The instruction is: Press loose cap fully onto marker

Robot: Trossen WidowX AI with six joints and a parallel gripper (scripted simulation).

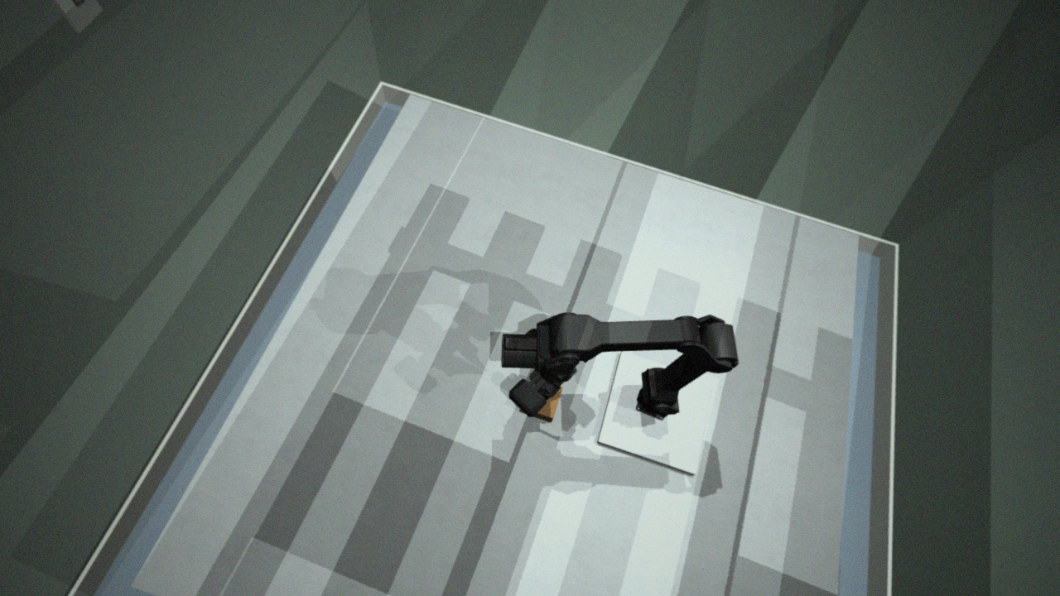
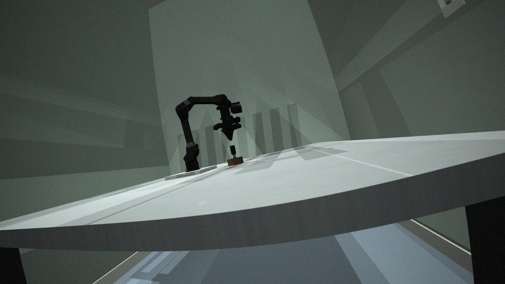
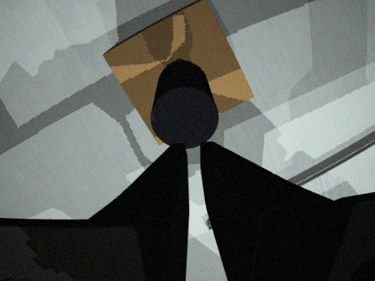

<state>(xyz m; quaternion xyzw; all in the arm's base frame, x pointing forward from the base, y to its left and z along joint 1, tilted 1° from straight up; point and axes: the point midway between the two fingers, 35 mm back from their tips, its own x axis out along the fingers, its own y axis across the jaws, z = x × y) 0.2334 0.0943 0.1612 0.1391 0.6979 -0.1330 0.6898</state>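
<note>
My gripper tip is now 6 cm above the dark cap.
</note>
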